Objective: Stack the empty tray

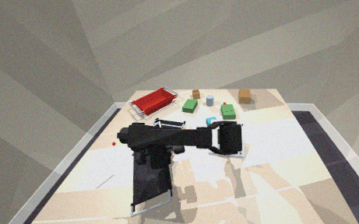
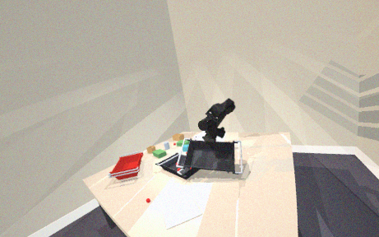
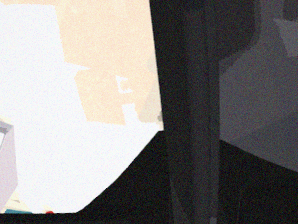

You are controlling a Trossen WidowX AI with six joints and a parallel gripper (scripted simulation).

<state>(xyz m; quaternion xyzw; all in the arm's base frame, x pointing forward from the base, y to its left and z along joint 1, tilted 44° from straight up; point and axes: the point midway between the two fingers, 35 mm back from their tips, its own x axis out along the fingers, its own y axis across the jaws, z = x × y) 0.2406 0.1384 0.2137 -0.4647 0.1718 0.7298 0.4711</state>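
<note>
Now: the black tray 70 mm ahead of my gripper tip and 40 mm to the left of it. From my gripper tip the other things lie so: grey cylinder 630 mm to the right, 100 mm below, 60 mm behind; then white sheet 380 mm ahead, 130 mm below, 100 mm to the left.
</note>
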